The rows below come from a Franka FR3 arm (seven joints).
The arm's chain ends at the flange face. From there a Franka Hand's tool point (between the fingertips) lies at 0.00 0.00 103.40 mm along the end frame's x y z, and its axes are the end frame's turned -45 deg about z.
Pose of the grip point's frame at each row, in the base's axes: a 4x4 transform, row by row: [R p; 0 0 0 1], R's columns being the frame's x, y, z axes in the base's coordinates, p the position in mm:
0.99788, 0.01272, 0.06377, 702.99; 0.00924, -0.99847, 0.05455, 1.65; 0.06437, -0.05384, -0.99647, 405.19; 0, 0, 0, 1
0.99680, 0.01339, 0.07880, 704.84; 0.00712, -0.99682, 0.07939, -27.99; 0.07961, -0.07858, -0.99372, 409.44; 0, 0, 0, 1
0.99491, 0.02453, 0.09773, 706.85; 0.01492, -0.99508, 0.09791, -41.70; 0.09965, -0.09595, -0.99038, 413.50; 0, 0, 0, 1
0.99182, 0.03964, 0.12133, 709.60; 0.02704, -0.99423, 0.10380, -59.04; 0.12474, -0.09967, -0.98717, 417.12; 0, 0, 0, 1
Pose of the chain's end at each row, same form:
0.71460, -0.69661, 0.06377, 696.40; -0.69949, -0.71256, 0.05455, -3.99; 0.00745, -0.08359, -0.99647, 508.22; 0, 0, 0, 1
0.71431, -0.69538, 0.07880, 696.69; -0.69982, -0.70989, 0.07939, -36.20; 0.00073, -0.11186, -0.99372, 512.19; 0, 0, 0, 1
0.72085, -0.68616, 0.09773, 696.74; -0.69308, -0.71418, 0.09791, -51.82; 0.00262, -0.13831, -0.99038, 515.91; 0, 0, 0, 1
0.72935, -0.67329, 0.12133, 697.05; -0.68391, -0.72215, 0.10380, -69.77; 0.01773, -0.15868, -0.98717, 519.19; 0, 0, 0, 1

